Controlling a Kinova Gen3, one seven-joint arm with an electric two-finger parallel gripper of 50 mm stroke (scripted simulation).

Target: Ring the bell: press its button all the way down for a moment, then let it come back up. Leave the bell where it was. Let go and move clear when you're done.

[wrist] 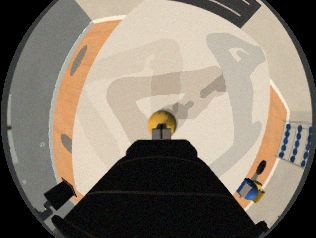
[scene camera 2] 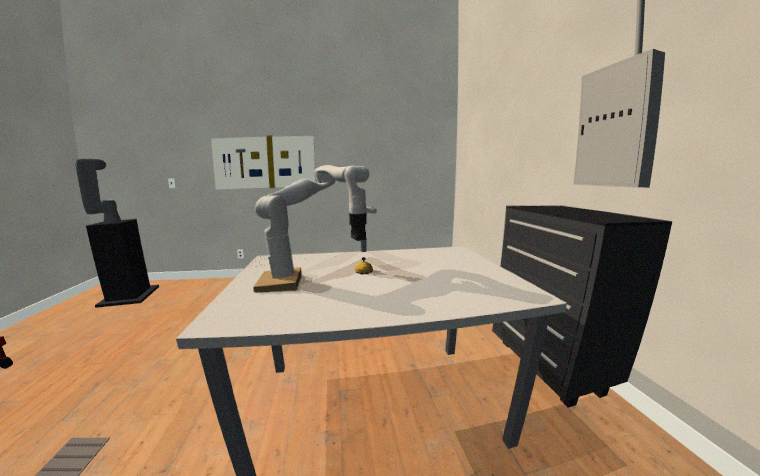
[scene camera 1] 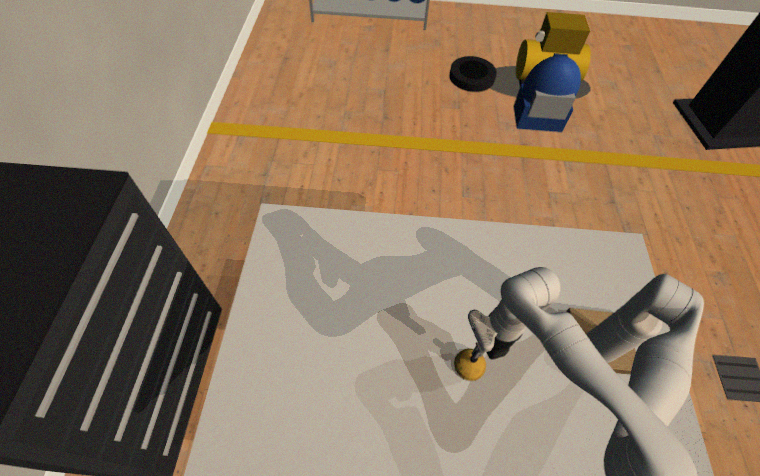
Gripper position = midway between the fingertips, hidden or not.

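Observation:
My gripper (wrist: 161,129), visible. Yellow dome bell (scene camera 1: 465,366), visible too.

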